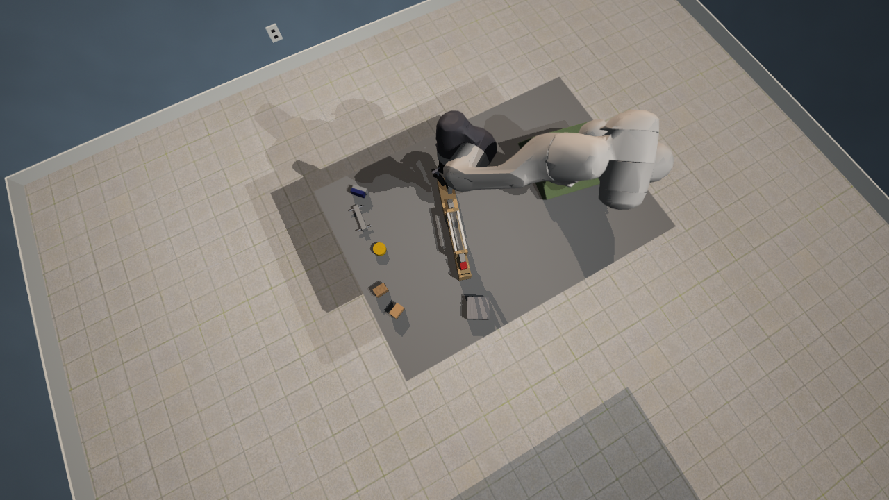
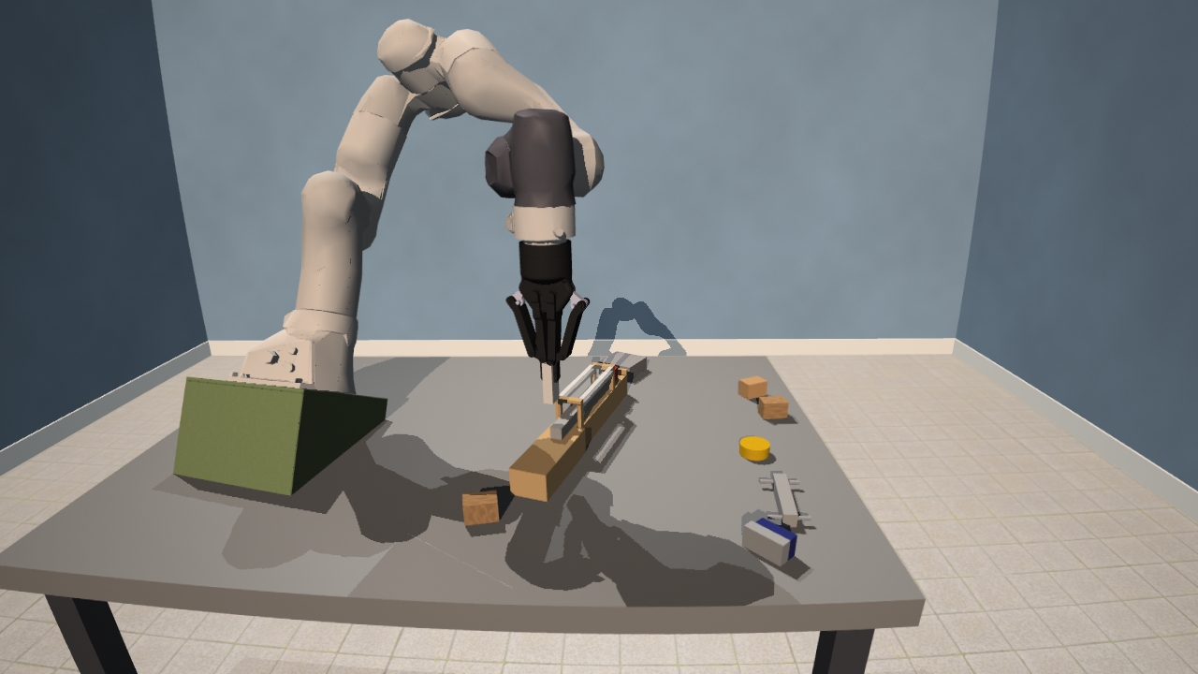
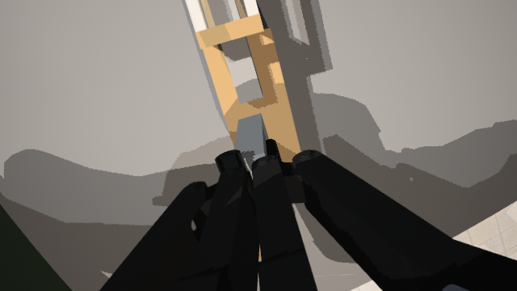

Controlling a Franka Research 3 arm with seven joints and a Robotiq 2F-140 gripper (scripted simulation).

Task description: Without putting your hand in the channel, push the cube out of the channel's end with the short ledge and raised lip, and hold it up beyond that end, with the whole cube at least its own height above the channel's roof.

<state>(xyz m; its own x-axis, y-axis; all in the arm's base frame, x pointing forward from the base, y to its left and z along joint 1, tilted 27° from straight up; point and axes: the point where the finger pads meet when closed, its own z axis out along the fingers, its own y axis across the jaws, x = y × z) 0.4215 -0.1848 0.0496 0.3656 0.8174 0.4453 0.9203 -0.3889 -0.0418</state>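
Now: the red cube 110 mm ahead of my hand, 260 mm to the left of it and 90 mm below it. From my hand the other things lie so: short grey bar (20 mm ahead, 60 mm to the left, 100 mm below); then long wooden channel (60 mm ahead, 140 mm to the left, 90 mm below); then long grey bar (80 mm ahead, 180 mm to the left, 100 mm below).
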